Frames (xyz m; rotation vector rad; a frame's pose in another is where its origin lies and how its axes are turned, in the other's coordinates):
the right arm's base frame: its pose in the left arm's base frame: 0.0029 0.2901 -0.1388 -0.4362 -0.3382 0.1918
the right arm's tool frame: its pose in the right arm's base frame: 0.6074 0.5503 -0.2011 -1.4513 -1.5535 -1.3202
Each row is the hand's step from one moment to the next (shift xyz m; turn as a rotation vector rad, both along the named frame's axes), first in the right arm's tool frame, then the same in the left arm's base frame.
Working: the right arm's tool frame: its pose in the left arm's base frame: 0.5779 0.8567 -0.3849 -1.3225 -2.2541 -1.2047

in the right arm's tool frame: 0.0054 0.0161 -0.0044 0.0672 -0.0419 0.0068
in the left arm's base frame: 0.0094 0.0037 0.0143 -0.0700 0.0353 0.0129
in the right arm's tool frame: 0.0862 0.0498 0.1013 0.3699 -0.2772 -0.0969
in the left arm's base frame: 0.0108 0.1410 0.0134 -0.4468 0.0806 0.1302
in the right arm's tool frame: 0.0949 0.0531 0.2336 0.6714 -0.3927 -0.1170
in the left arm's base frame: 0.0318 0.2481 -0.0619 -0.7105 0.2179 0.2577
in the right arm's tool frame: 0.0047 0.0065 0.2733 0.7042 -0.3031 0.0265
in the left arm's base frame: 0.0502 0.2133 -0.1636 -0.6304 0.3687 0.2347
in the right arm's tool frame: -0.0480 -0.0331 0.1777 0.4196 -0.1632 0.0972
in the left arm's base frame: 0.0303 0.0991 -0.1557 -0.3473 0.2861 0.0984
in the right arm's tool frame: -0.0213 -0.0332 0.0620 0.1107 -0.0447 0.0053
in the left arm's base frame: -0.0046 0.0267 -0.0683 -0.0965 0.0595 0.0377
